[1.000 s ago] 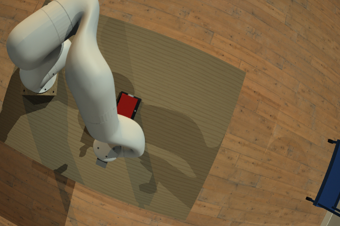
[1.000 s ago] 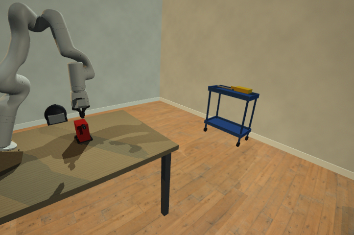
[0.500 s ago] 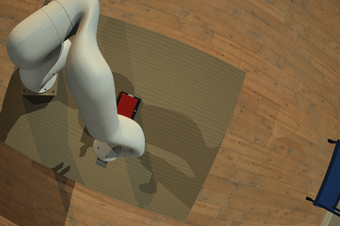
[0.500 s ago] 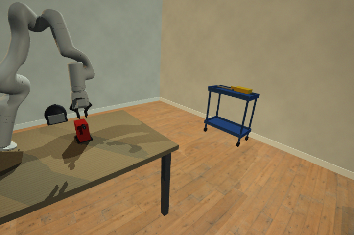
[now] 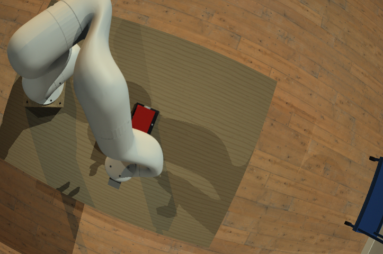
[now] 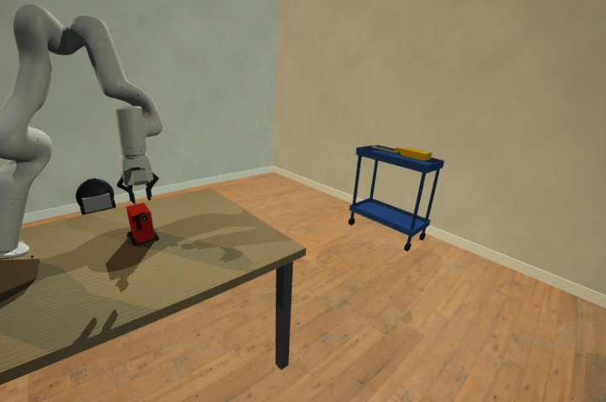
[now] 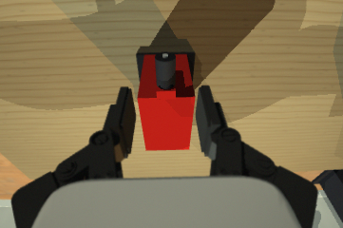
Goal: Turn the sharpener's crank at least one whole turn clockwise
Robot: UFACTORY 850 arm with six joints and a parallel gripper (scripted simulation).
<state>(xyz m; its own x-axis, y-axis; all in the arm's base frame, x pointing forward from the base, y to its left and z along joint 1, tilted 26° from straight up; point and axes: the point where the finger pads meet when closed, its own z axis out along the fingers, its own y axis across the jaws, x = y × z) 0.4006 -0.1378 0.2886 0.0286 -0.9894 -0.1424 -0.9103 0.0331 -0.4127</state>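
The black crank knob is 20 mm to the left of my hand and 90 mm below it.
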